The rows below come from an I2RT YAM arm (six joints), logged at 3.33 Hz.
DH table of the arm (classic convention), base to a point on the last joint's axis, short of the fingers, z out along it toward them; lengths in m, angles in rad. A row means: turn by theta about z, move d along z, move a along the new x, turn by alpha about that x. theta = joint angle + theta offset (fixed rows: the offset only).
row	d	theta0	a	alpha
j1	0.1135	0	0.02	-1.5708
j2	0	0	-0.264	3.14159
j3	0	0.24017	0.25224	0
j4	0	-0.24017	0.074	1.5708
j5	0	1.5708	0	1.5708
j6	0.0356	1.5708	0	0
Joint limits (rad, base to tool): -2.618..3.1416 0..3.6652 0..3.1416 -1.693..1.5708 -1.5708..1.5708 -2.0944..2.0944
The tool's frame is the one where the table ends.
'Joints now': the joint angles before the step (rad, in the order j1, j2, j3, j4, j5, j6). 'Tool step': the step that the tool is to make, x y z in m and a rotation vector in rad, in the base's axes. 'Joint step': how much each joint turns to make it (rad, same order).
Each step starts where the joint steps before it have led.
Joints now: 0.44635 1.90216 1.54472 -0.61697 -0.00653 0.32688
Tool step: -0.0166 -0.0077 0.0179 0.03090 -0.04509 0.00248
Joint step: -0.00020 -0.09424 -0.06448 0.02428 -0.00839 0.00274
